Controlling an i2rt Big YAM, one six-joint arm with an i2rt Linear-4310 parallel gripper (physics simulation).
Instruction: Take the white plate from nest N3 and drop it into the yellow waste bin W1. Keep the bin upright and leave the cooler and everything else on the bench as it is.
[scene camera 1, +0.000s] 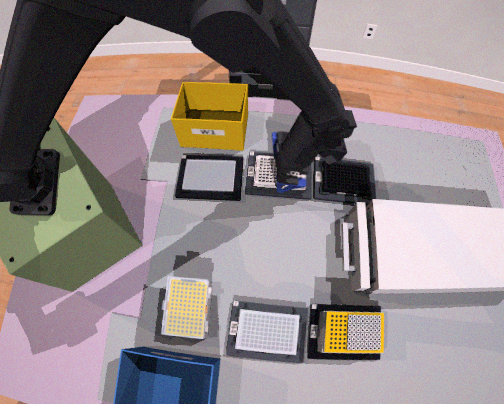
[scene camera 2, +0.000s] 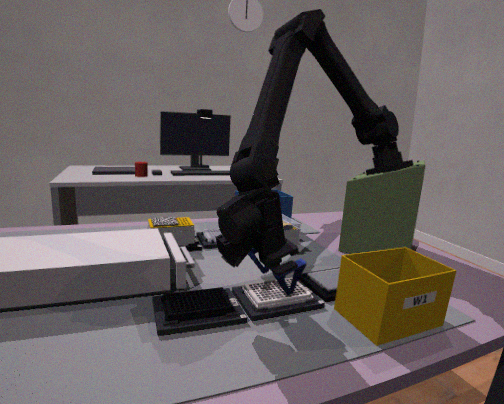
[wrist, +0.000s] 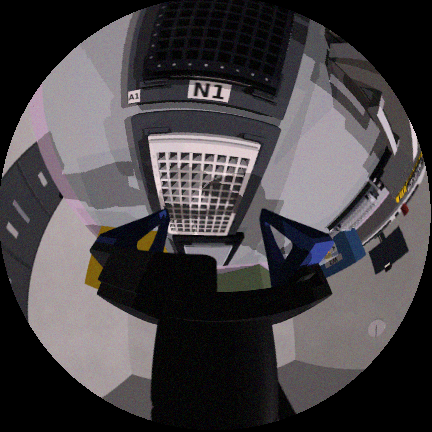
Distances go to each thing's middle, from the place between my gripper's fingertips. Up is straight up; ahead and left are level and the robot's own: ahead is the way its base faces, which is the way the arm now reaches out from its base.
Labels:
I see my gripper 18 cm to the right of the yellow waste bin W1 (scene camera 2: 387, 295), 16 cm past it and 3 cm below it. Round my hand: blue bin W2 (wrist: 350, 249): 46 cm to the right, 26 cm behind, 3 cm above; then white box unit (scene camera 1: 397, 247): 38 cm ahead, 23 cm to the right, 1 cm above.

